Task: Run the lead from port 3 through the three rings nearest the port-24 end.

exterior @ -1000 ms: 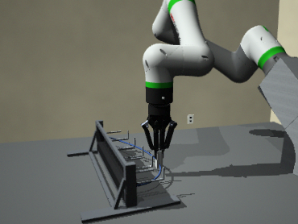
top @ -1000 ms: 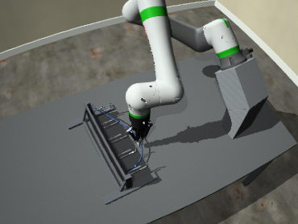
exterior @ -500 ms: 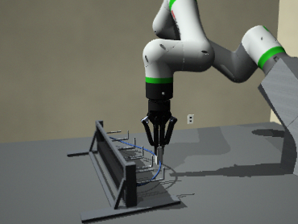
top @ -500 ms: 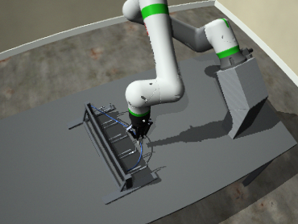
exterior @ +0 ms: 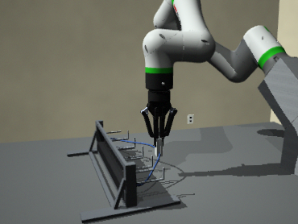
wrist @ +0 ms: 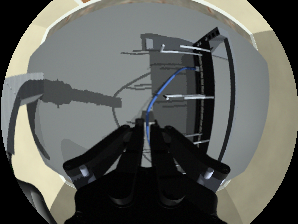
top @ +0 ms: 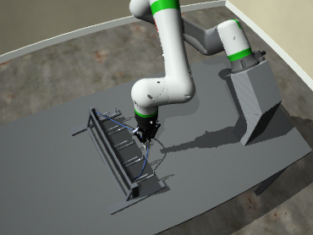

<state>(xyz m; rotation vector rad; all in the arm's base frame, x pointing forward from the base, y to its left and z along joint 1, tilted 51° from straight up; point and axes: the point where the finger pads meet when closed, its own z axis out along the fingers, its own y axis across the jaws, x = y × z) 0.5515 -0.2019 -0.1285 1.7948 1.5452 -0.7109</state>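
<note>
Right now the rack is 150 mm ahead of my hand, 70 mm to the right of it and 40 mm below it.
</note>
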